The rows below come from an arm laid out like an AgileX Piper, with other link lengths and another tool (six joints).
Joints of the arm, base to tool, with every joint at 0 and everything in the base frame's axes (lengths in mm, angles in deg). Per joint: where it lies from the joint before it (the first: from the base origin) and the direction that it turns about. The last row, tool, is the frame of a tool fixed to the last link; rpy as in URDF.
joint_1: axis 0 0 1 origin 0 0 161.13
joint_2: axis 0 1 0 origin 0 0 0
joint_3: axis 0 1 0 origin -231.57 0 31.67
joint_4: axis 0.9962 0 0.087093 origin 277.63 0 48.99
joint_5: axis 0 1 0 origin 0 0 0
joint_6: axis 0.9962 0 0.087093 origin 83.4 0 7.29
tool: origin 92.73 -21 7.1 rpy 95.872 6.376 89.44
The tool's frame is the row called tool.
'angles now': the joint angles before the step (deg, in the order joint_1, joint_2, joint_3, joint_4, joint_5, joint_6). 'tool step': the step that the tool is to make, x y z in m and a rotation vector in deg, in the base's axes. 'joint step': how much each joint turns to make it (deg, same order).
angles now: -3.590 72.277 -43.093 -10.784 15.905 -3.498
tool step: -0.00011 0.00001 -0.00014 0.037 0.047 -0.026
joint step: 0.000 0.000 0.001 0.039 0.049 0.003
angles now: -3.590 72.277 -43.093 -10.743 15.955 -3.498
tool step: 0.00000 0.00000 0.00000 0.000 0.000 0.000
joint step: 0.000 0.000 0.000 0.000 0.000 0.000
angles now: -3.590 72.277 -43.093 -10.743 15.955 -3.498
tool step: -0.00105 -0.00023 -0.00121 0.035 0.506 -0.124
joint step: -0.001 0.001 -0.001 0.005 0.519 0.050
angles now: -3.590 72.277 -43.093 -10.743 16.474 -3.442
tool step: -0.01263 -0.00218 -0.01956 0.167 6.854 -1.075
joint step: -0.001 1.006 0.063 0.213 5.882 -0.002
